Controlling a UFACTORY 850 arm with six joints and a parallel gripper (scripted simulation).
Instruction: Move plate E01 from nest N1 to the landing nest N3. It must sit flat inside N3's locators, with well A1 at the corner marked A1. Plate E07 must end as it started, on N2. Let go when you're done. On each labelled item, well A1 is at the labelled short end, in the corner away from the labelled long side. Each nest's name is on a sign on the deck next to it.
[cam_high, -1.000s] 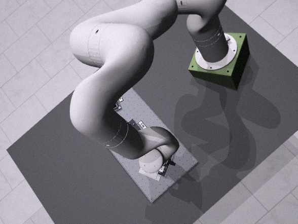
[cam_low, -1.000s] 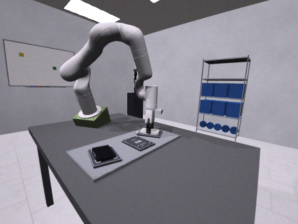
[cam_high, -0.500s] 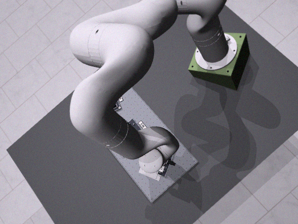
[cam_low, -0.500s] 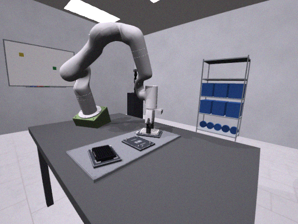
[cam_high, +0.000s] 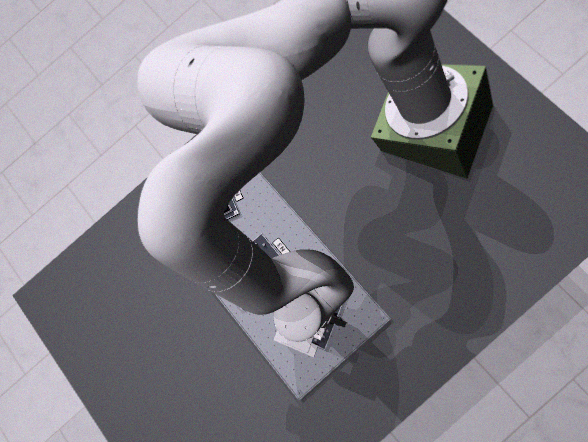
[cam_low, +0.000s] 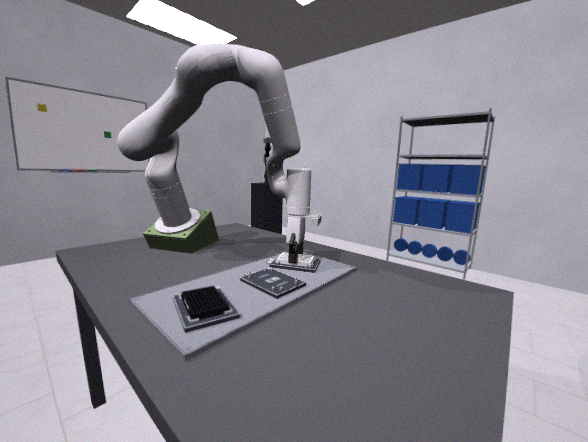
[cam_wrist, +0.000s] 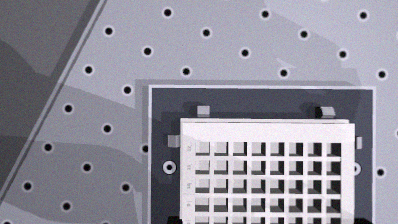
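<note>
My hand is 10 mm above the white well plate E01. From my hand the other things lie so: nest N3: 80 mm ahead, 170 mm to the right, 20 mm below; dark nest N1: 20 mm below; black plate E07: 110 mm ahead, 390 mm to the right, 10 mm below.
</note>
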